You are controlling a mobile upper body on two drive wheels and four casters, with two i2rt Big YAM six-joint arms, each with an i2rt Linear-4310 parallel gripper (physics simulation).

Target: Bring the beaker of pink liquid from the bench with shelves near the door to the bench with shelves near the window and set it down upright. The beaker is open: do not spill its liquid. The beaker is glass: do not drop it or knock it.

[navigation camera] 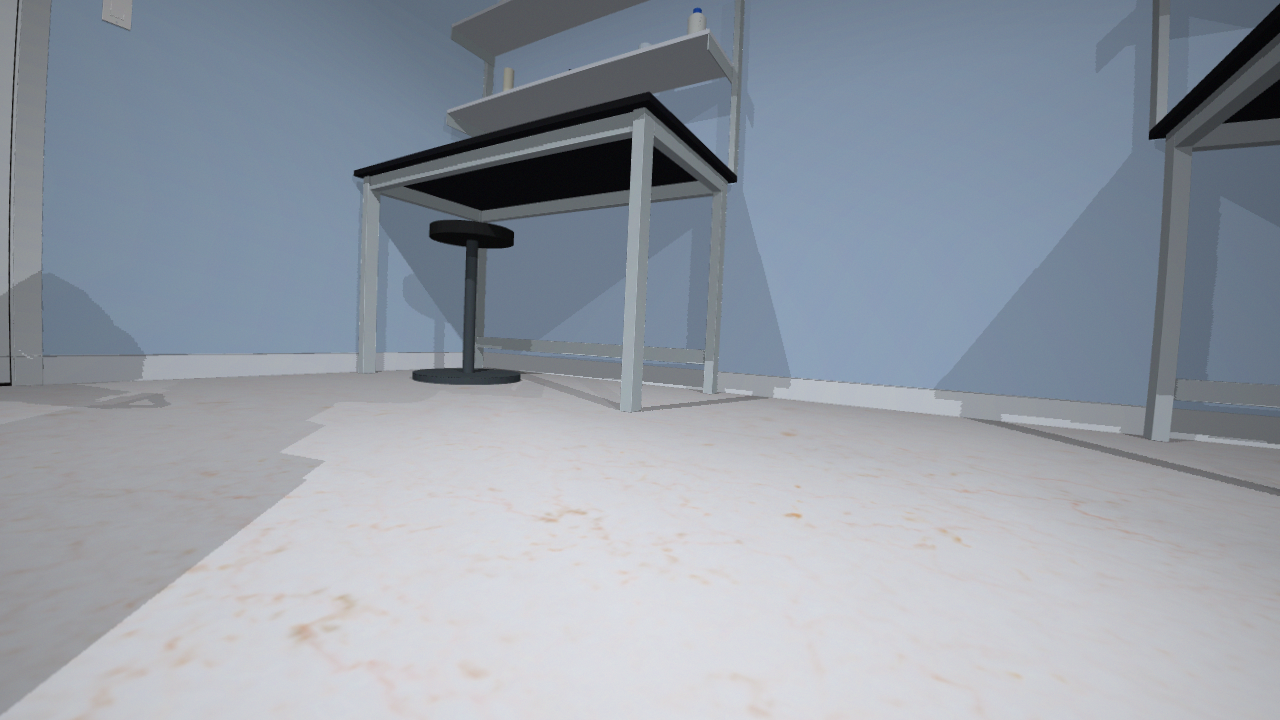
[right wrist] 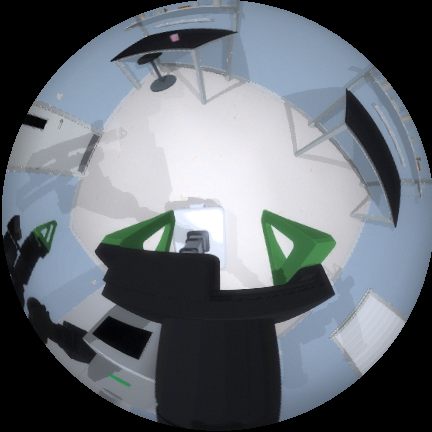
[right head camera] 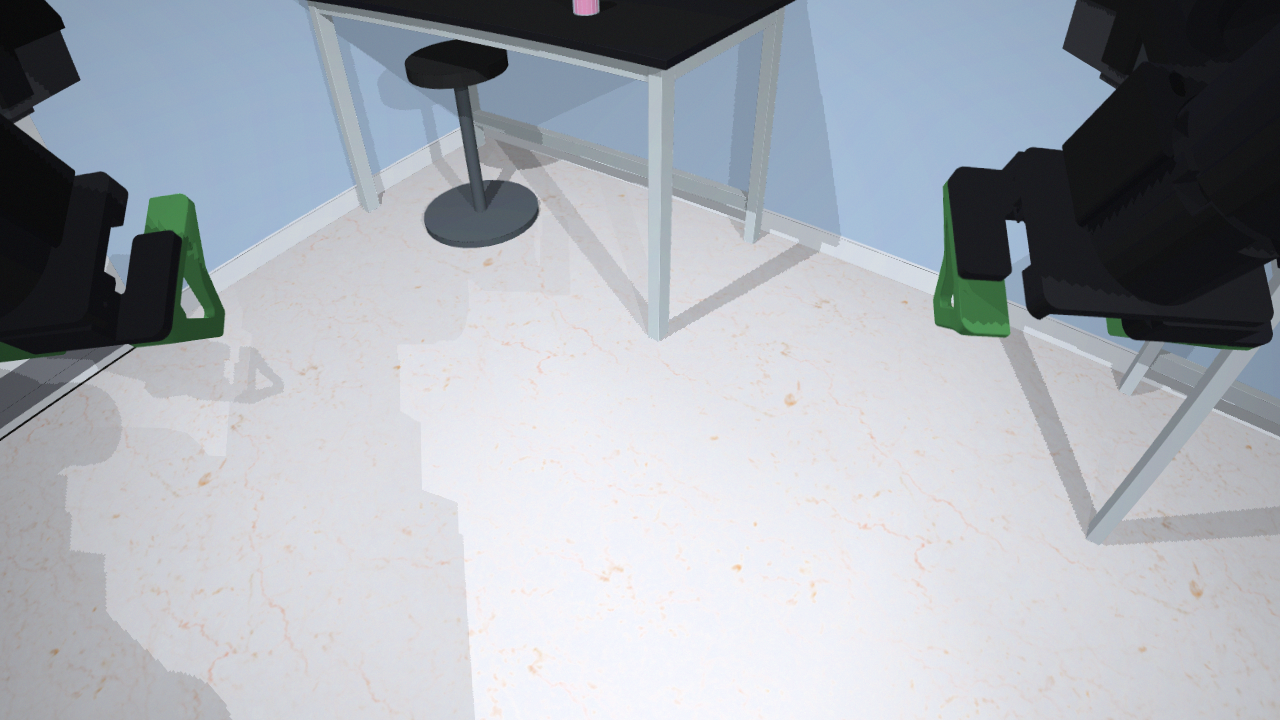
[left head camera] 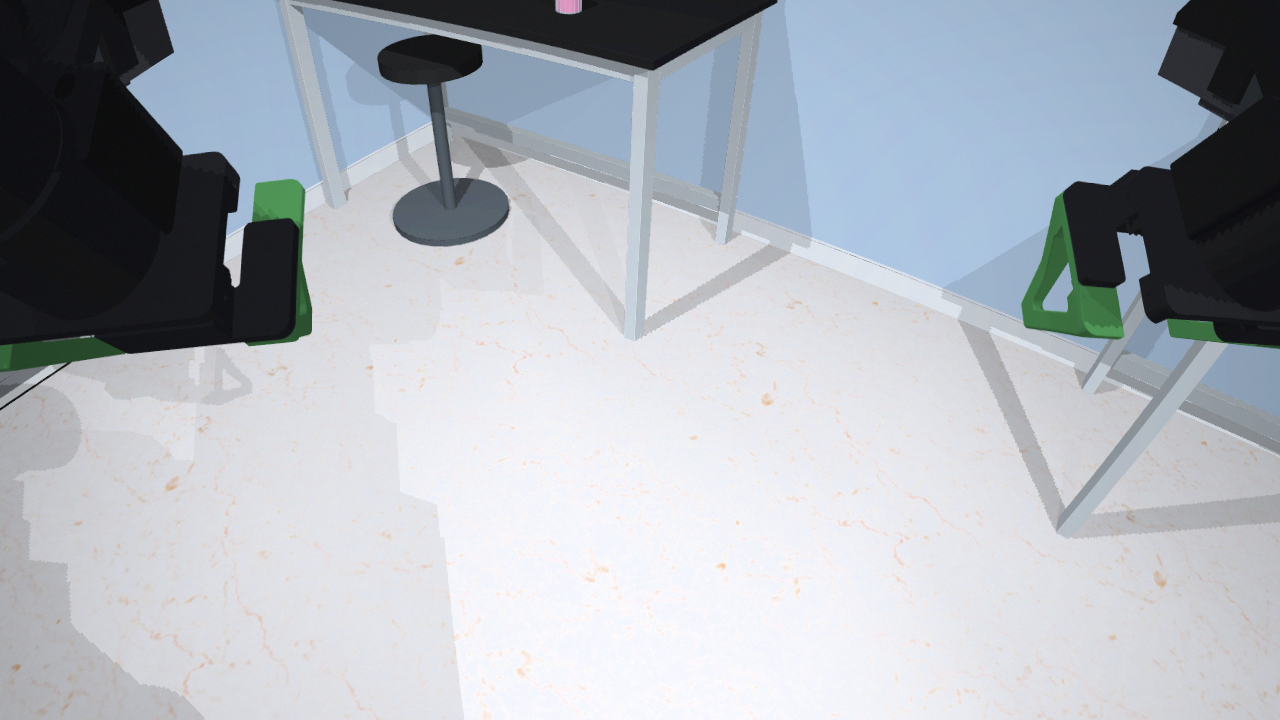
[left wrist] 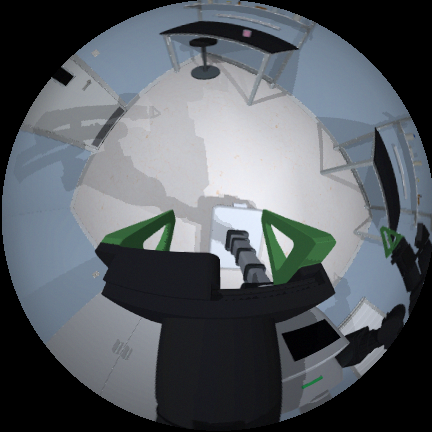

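Observation:
The beaker of pink liquid stands upright on the black top of the bench near the door; its upper part is cut off in the head views. The bench near the window is at the right. My left gripper is open and empty. My right gripper is open and empty. Both are held out over the floor, well short of the beaker.
A stool stands partly under the door-side bench, towards its left end. Shelves with bottles hang above that bench. The door is at the left. A slatted window blind shows lower right.

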